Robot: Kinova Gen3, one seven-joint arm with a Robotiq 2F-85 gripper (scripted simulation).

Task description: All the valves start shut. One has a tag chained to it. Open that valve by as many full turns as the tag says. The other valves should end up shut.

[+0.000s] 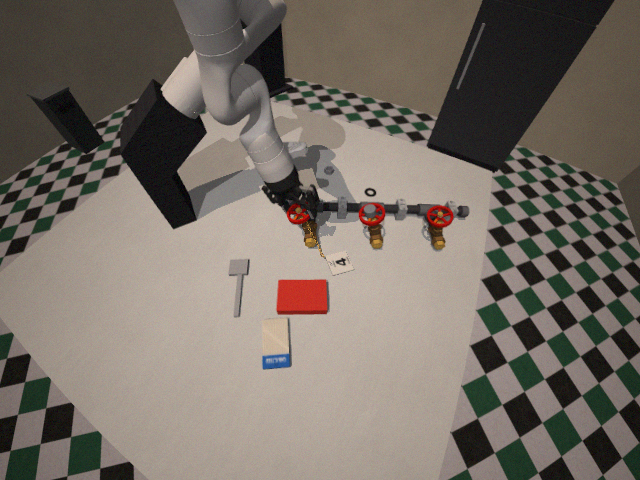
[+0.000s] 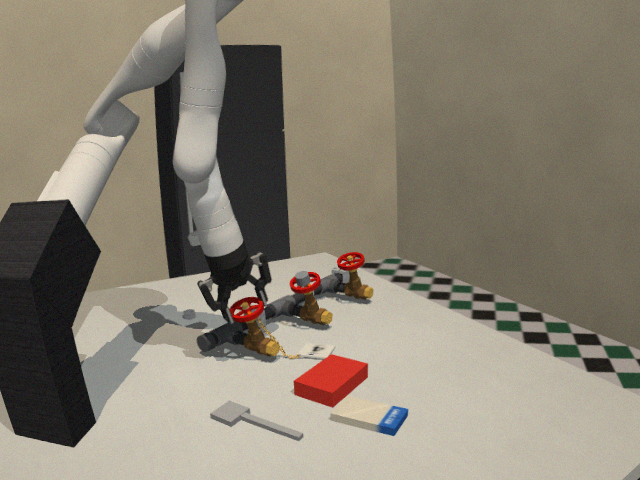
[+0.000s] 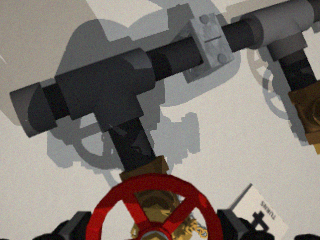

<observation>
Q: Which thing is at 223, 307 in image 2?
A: My gripper.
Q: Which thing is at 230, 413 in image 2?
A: A grey paddle tool.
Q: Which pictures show the red block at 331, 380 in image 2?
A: Image 1 and image 2 only.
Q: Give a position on a red block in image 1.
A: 294, 296
</observation>
